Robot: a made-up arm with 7 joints.
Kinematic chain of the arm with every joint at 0, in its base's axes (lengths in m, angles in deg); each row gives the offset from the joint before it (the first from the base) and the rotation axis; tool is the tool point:
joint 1: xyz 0 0 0 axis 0 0.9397 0.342
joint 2: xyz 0 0 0 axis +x
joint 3: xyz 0 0 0 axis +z
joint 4: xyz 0.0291 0 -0.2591 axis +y
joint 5: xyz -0.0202 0 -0.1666 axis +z
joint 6: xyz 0 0 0 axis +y
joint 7: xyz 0 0 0 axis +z
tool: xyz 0 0 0
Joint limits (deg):
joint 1: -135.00..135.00
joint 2: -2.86..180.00
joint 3: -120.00..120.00
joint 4: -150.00..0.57
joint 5: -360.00..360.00
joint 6: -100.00..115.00
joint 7: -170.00..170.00
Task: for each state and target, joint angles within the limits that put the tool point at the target. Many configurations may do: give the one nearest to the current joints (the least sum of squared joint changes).
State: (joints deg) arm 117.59 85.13 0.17 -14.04 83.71 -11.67 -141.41
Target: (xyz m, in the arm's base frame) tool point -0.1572 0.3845 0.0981
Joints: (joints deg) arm 104.75 90.04 0.97 -23.87 83.71 -11.67 -141.41
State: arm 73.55 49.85 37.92 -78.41 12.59 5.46 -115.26
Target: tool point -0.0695 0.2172 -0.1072
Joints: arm 73.10 46.36 33.62 -125.22 12.59 5.46 -115.26
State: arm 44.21 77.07 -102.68 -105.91 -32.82 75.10 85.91
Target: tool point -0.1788 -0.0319 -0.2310
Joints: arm 37.16 39.05 -95.34 -109.75 -32.82 75.10 85.91
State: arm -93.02 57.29 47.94 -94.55 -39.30 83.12 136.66
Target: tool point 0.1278 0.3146 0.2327
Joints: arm -99.49 74.10 49.36 -46.42 -39.30 83.12 136.66
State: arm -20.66 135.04 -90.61 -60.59 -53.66 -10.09 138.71
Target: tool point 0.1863 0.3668 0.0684
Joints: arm -59.09 98.53 -69.29 -40.59 -53.66 -10.09 138.71
